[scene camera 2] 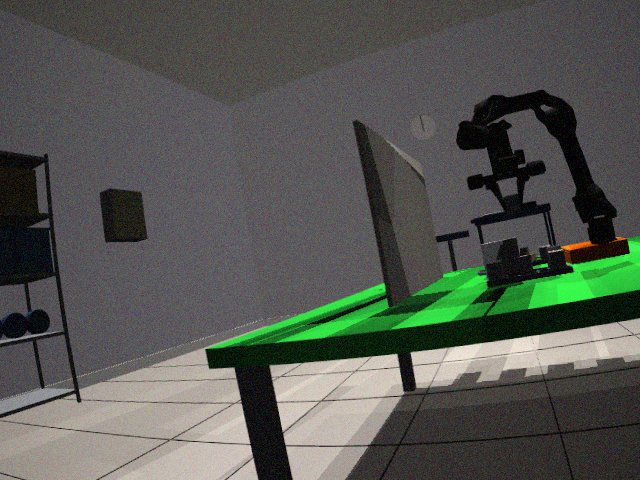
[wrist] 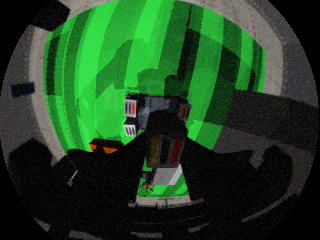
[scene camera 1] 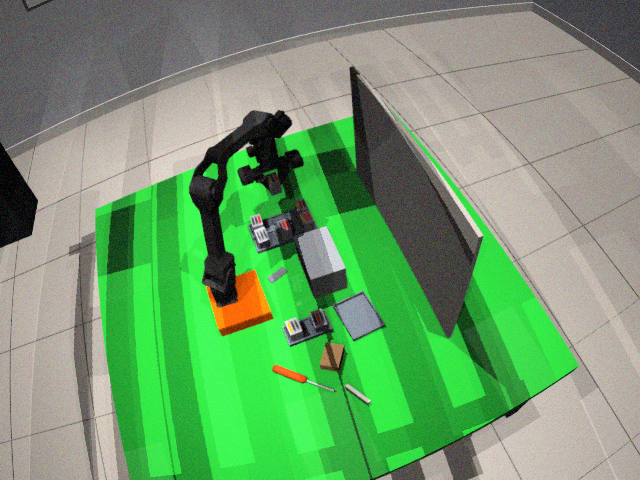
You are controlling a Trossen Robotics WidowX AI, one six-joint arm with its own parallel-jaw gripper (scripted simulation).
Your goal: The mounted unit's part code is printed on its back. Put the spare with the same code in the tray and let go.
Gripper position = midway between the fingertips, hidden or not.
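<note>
There is a flat grey tray (scene camera 1: 359, 316) here. I can also see a grey mounted unit (scene camera 1: 325, 272) (scene camera 2: 507, 250), and as for my gripper (scene camera 1: 274, 187) (scene camera 2: 513, 210) (wrist: 161, 133), I find it in the wrist view as well as in the scene cameras.
</note>
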